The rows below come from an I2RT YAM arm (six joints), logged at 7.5 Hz.
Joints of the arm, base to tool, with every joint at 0 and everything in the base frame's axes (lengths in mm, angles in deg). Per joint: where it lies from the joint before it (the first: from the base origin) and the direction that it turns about. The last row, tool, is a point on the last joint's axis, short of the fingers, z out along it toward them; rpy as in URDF.
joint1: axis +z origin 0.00 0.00 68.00
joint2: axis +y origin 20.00 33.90 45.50
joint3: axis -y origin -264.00 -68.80 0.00
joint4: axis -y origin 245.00 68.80 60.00
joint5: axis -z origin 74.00 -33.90 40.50
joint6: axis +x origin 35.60 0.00 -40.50
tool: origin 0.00 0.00 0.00 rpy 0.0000 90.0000 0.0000
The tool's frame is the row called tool.
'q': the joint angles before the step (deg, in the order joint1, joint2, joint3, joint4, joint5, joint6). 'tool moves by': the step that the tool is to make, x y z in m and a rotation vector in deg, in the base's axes. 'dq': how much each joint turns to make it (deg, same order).
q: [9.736 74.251 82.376 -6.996 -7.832 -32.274]
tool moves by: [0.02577 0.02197 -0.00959 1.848 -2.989 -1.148]
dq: [3.616 5.001 -0.141 8.536 4.816 0.980]
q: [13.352 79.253 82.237 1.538 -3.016 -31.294]
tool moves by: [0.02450 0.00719 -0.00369 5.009 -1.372 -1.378]
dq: [0.455 4.976 2.142 5.488 2.288 4.338]
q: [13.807 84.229 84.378 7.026 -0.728 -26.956]
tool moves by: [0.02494 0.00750 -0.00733 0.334 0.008 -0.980]
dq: [0.333 5.222 3.173 2.122 1.343 0.159]
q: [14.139 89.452 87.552 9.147 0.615 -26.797]
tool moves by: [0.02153 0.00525 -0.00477 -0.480 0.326 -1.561]
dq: [0.122 4.651 3.884 0.347 1.623 -0.589]
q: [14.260 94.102 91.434 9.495 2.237 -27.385]
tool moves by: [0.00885 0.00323 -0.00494 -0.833 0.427 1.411]
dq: [0.005 1.883 1.182 0.096 -1.477 -0.538]
